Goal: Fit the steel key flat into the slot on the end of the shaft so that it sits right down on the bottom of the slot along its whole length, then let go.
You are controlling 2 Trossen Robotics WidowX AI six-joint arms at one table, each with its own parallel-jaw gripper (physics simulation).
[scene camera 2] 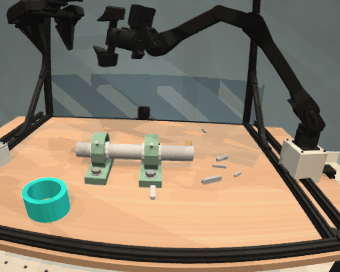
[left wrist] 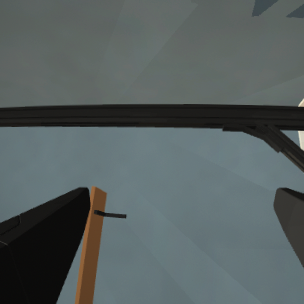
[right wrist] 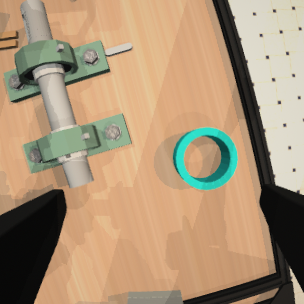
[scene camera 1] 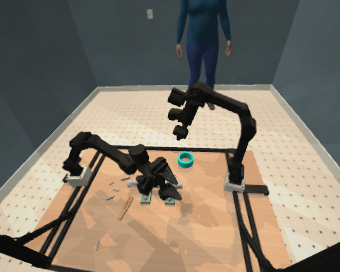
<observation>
My left gripper (scene camera 1: 179, 192) is open, with nothing in its grasp. My right gripper (scene camera 2: 58, 51) is open, with nothing in its grasp. Also in view: a grey steel shaft (right wrist: 49, 77).
My left gripper shows as well in scene camera 2 (scene camera 2: 95, 33) and in the left wrist view (left wrist: 183, 197). My right gripper is seen too in the right wrist view (right wrist: 164, 196).
</observation>
